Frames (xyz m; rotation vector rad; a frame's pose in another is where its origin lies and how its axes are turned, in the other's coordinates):
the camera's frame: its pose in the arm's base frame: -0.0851 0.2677 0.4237 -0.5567 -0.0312 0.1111
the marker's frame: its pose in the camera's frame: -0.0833 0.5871 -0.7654 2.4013 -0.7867 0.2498
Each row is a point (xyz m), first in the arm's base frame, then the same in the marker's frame.
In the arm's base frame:
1: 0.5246 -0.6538 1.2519
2: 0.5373 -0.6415 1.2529
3: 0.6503 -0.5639 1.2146
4: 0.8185 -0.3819 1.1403
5: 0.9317 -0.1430 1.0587
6: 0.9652 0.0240 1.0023
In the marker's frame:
1: 1.6894 1.3182 0.3332
2: 1.6988 1.3075 0.3227
3: 1.7613 1.1883 0.2765
4: 1.8363 0.9737 0.1529
5: 1.8543 0.7635 -0.0261
6: 1.8295 0.6422 -0.1559

